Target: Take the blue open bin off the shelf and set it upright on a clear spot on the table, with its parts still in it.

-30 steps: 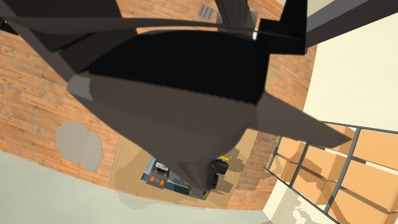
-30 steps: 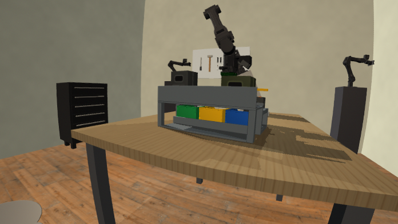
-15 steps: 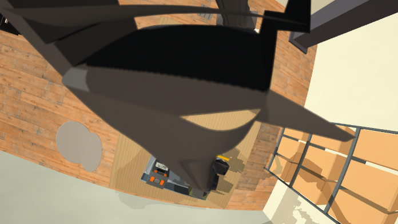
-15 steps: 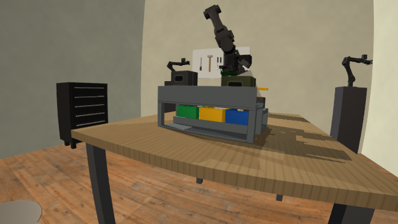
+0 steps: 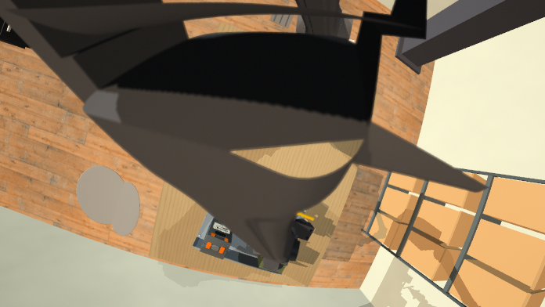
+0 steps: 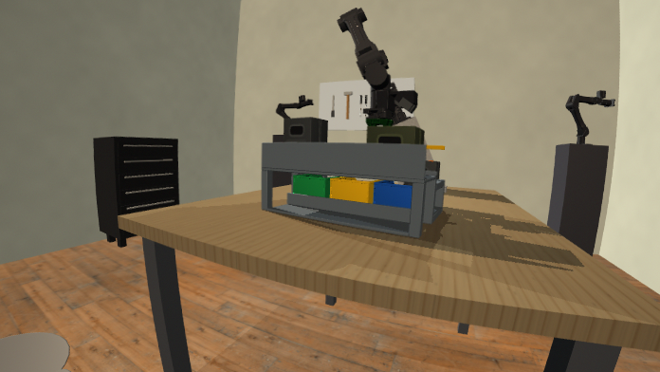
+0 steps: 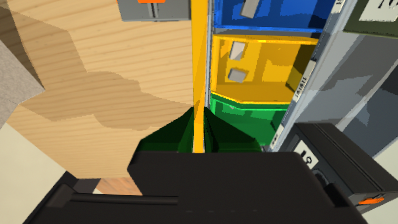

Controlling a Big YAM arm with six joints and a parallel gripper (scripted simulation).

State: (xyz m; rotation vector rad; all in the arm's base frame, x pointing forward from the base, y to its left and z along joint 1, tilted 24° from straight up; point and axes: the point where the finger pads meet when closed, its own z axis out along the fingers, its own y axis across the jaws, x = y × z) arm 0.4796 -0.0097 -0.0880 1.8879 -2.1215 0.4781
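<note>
The yellow rod lies 1 cm below my hand. Also, from my hand: grey case: 13 cm to the left, 11 cm below, 3 cm behind; green bin: 13 cm below, 12 cm to the right, 10 cm ahead; yellow bin: 13 cm below, 11 cm ahead, 1 cm to the right.
</note>
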